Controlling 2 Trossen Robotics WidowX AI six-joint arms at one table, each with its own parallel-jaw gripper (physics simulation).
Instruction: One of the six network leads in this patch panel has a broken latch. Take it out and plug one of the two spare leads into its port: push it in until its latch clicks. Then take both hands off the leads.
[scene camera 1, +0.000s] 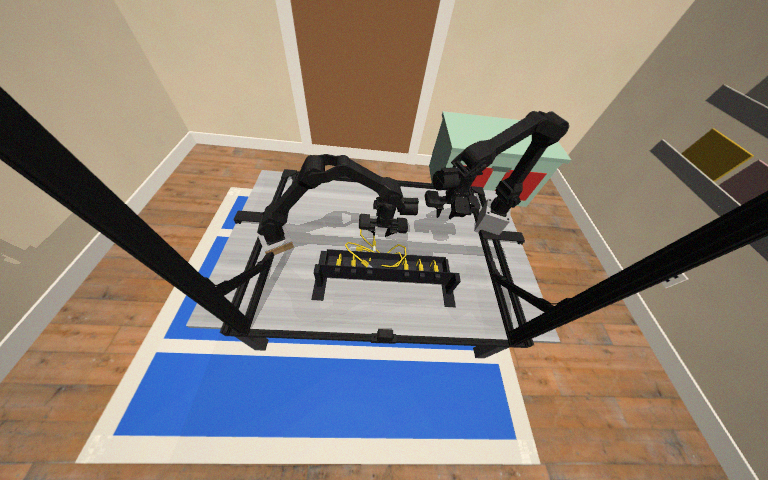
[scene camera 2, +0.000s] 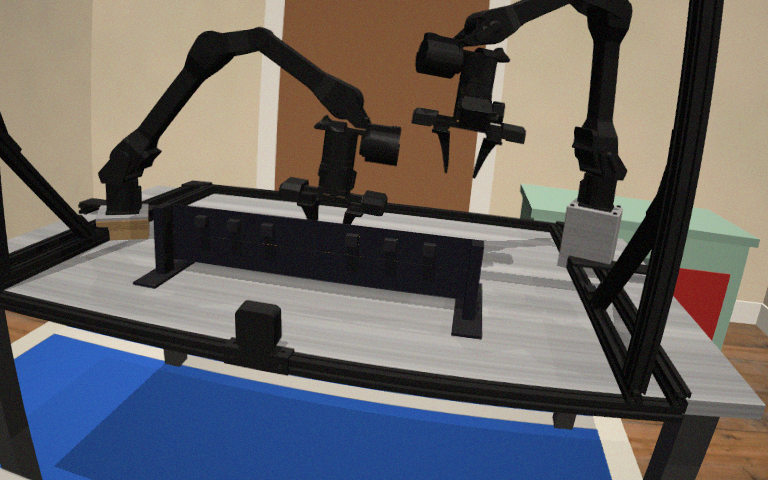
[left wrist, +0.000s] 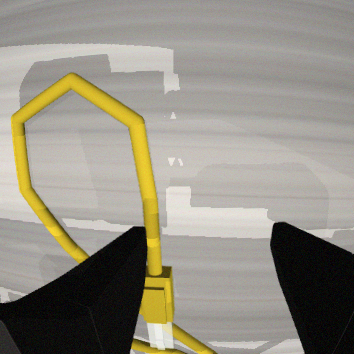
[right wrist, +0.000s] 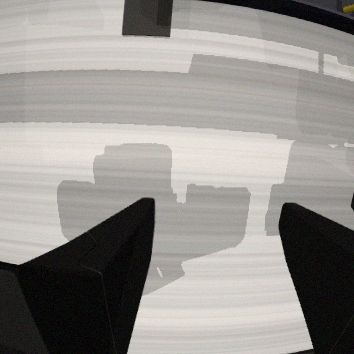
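Where they show: left gripper, fingertip midpoint: (scene camera 1: 379, 235) (left wrist: 209, 236); right gripper, fingertip midpoint: (scene camera 1: 443, 217) (scene camera 2: 459, 175) (right wrist: 219, 212); left arm's base, origin of the base link: (scene camera 1: 274, 236) (scene camera 2: 123, 210); right arm's base, origin of the base link: (scene camera 1: 498, 209) (scene camera 2: 596, 206).
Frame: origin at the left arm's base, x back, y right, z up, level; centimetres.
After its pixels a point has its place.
The black patch panel (scene camera 1: 396, 275) @(x -30.7, y 37.2, z 2.6 cm) (scene camera 2: 308, 254) @(x -28.0, y 35.3, z 1.4 cm) stands mid-table. Several yellow leads, such as one at the left end (scene camera 1: 338, 260) @(x -15.4, y 23.8, z 5.1 cm) and one at the right end (scene camera 1: 434, 266) @(x -43.8, y 41.4, z 4.5 cm), show at its back; I cannot tell which latch is broken. A loose yellow lead's plug (left wrist: 158, 302) @(x -33.6, y 18.3, z -3.1 cm) with a clear tip lies on the table behind the panel, beside the inner side of the picture-left finger, its cable looping away. My left gripper (scene camera 1: 380, 232) @(x -37.1, y 16.4, z -2.8 cm) (scene camera 2: 330, 220) (left wrist: 209, 236) @(x -37.1, y 16.4, z -2.8 cm) is open, low behind the panel. My right gripper (scene camera 1: 445, 215) @(x -55.4, y 29.0, z 11.8 cm) (scene camera 2: 460, 173) @(x -55.4, y 29.0, z 11.8 cm) (right wrist: 219, 212) @(x -55.4, y 29.0, z 11.8 cm) is open and empty, higher at the back right.
Yellow cables (scene camera 1: 400, 247) @(x -39.1, y 27.9, z 2.7 cm) loop behind and over the panel. A panel foot (right wrist: 147, 17) @(x -53.5, y 38.9, z -4.0 cm) shows at the top of the right wrist view. The black table frame (scene camera 2: 396, 376) @(x -30.6, y 60.8, z -5.0 cm) runs along the front, with a small black block (scene camera 2: 258, 323) @(x -17.4, y 52.7, z -0.3 cm) on it. A green cabinet (scene camera 1: 481, 133) stands behind.
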